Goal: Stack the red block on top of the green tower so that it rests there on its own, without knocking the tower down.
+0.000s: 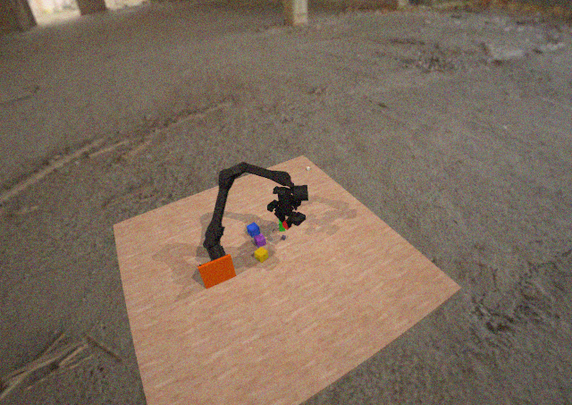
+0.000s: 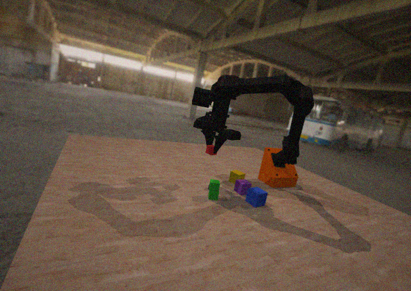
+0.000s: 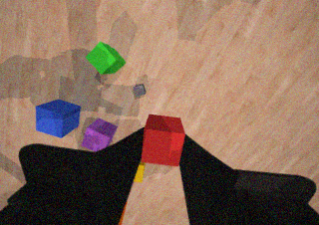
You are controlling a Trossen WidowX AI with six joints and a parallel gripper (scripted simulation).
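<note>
The tiny grey cube is 120 mm below my gripper tip and 40 mm to the left of it. The rest, counted from my gripper tip: purple block 120 mm behind, 110 mm below, 70 mm to the left; yellow block 150 mm behind, 110 mm below, 20 mm to the right; red block 10 mm above.
</note>
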